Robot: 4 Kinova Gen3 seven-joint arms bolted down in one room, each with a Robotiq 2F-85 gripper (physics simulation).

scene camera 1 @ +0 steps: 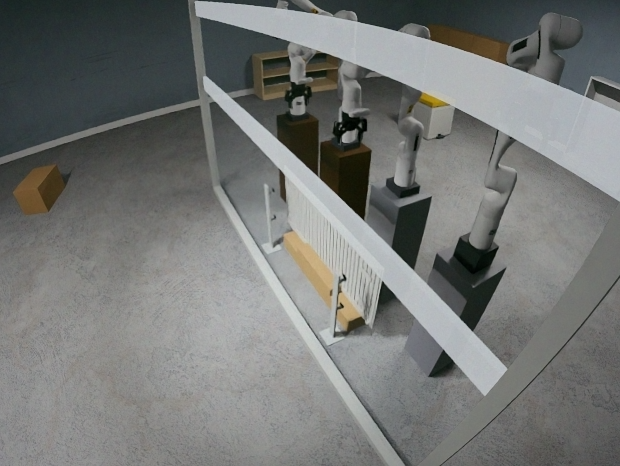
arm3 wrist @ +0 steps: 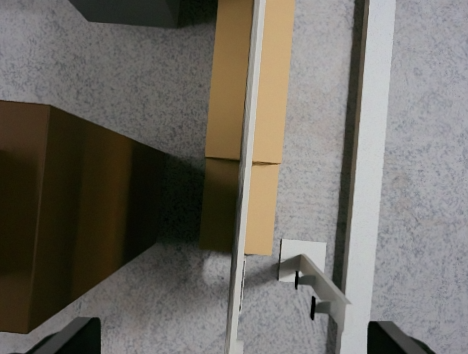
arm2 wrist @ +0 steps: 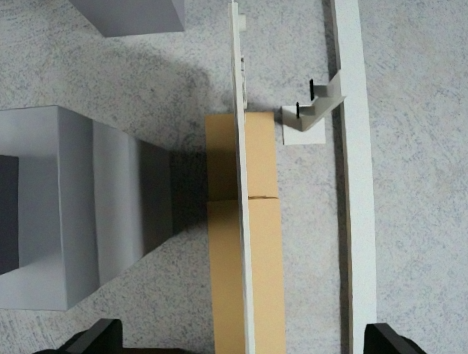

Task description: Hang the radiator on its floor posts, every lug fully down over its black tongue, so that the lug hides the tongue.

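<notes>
The white radiator [arm2 wrist: 243, 215] [arm3 wrist: 247, 160] [scene camera 1: 325, 230] stands upright on tan blocks [arm2 wrist: 262, 160] [arm3 wrist: 267, 125] [scene camera 1: 310, 263], apart from the floor posts. Small lug parts [arm2 wrist: 244, 82] [arm3 wrist: 242, 285] show on its post-facing side. One post [arm2 wrist: 325, 105] has bare black tongues [arm2 wrist: 312, 89]; another post [arm3 wrist: 325, 287] has bare black tongues [arm3 wrist: 313, 307]. Both posts [scene camera 1: 268, 215] [scene camera 1: 335, 310] show in the scene view. Arm2's gripper [arm2 wrist: 244, 340] and arm3's gripper [arm3 wrist: 234, 340] are open, above the radiator. Two dark grippers [scene camera 1: 298, 94] [scene camera 1: 349, 129] show at the back left arms, fingers unclear.
A white floor rail [arm2 wrist: 361, 200] [arm3 wrist: 367, 150] [scene camera 1: 300, 320] runs behind the posts, part of a frame with a crossbar [scene camera 1: 345, 215] above. Grey pedestals [arm2 wrist: 77, 200] [scene camera 1: 416, 220] and brown pedestals [arm3 wrist: 90, 215] [scene camera 1: 345, 170] stand on the radiator's other side. A cardboard box [scene camera 1: 40, 190] lies at far left.
</notes>
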